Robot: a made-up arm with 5 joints. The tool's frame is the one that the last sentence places.
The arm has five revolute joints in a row. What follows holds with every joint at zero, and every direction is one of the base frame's. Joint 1 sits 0.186 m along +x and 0.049 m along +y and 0.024 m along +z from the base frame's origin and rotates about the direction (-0.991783, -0.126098, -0.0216). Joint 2 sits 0.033 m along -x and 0.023 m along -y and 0.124 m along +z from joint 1 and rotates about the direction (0.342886, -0.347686, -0.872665). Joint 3 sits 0.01 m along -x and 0.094 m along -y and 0.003 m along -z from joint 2 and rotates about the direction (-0.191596, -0.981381, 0.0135). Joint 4 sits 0.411 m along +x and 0.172 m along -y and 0.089 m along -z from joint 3 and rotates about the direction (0.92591, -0.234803, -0.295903). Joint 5 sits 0.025 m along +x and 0.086 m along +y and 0.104 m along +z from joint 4 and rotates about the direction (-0.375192, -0.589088, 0.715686). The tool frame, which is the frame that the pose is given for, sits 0.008 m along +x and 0.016 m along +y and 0.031 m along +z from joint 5; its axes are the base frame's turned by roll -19.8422, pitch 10.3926 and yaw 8.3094 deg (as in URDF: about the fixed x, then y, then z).
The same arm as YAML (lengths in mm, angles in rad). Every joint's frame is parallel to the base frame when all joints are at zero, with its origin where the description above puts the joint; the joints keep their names.
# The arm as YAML. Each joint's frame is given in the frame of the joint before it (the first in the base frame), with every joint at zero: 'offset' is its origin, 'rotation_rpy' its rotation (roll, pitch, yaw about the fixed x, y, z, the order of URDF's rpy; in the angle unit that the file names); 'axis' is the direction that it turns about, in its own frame. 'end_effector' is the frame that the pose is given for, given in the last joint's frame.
length_unit: mm
angle_unit: rad
chain:
  - id: joint 1
    offset: [186.0, 49.0, 24.0]
    rotation_rpy: [0.0, 0.0, 0.0]
    axis: [-0.991783, -0.126098, -0.0216]
  - id: joint 2
    offset: [-33.0, -23.0, 124.0]
    rotation_rpy: [0.0, 0.0, 0.0]
    axis: [0.342886, -0.347686, -0.872665]
  - id: joint 3
    offset: [-10.0, -94.0, -3.0]
    rotation_rpy: [0.0, 0.0, 0.0]
    axis: [-0.191596, -0.981381, 0.0135]
  - id: joint 4
    offset: [411.0, -172.0, -89.0]
    rotation_rpy: [0.0, 0.0, 0.0]
    axis: [0.92591, -0.234803, -0.295903]
  - id: joint 5
    offset: [25.0, 86.0, 104.0]
    rotation_rpy: [0.0, 0.0, 0.0]
    axis: [-0.375192, -0.589088, 0.715686]
end_effector:
  offset: [8.0, 16.0, 31.0]
  rotation_rpy: [-0.3463, 0.1814, 0.145]

